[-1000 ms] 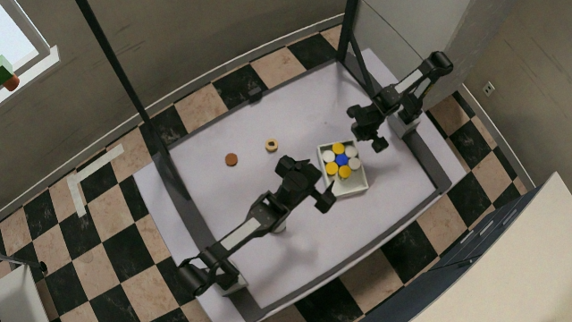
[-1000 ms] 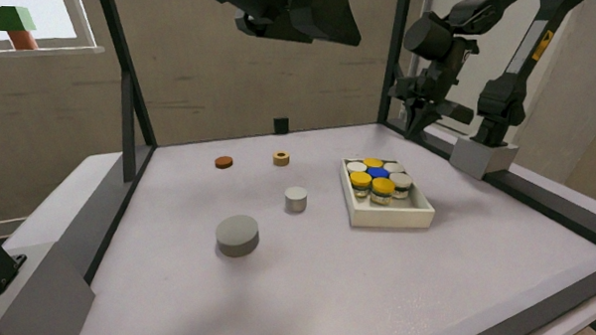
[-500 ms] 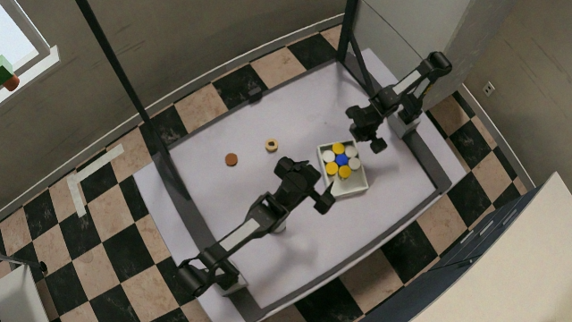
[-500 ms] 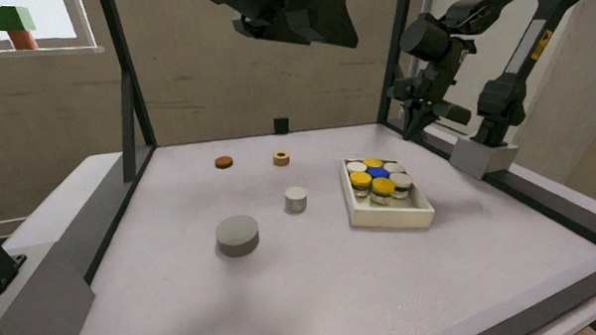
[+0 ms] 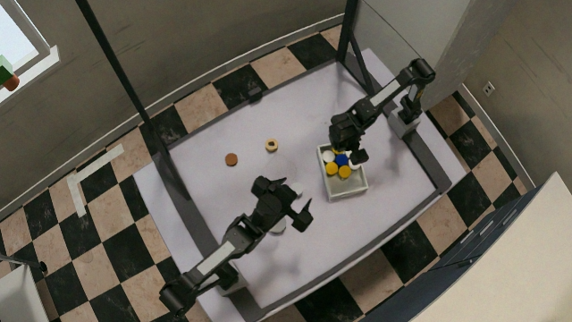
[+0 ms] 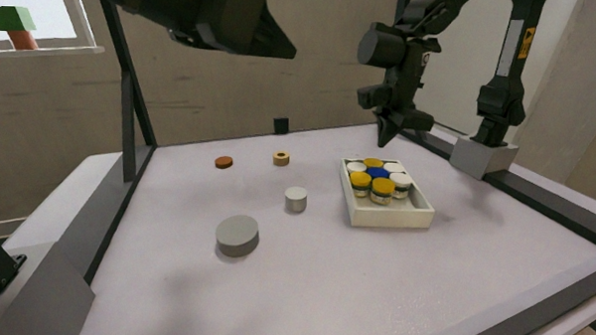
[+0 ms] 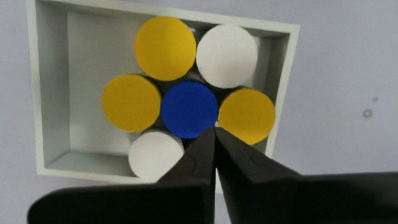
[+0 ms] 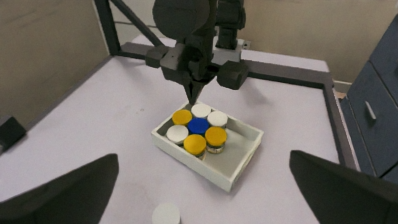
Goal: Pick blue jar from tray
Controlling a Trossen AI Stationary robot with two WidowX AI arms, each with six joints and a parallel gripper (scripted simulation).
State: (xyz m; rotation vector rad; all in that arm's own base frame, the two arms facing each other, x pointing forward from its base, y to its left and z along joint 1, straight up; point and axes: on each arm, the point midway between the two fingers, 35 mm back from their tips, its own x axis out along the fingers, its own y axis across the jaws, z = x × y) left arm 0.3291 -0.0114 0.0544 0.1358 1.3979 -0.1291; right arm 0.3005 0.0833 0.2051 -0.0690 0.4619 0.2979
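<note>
My left hand is 110 mm above the blue jar, 10 mm to the left of it and 10 mm short of it. Round my left hand: wide grey disc: 340 mm to the right, 120 mm below, 20 mm ahead; tan ring: 210 mm behind, 150 mm to the right, 120 mm below; brown disc: 300 mm to the right, 270 mm behind, 130 mm below.
</note>
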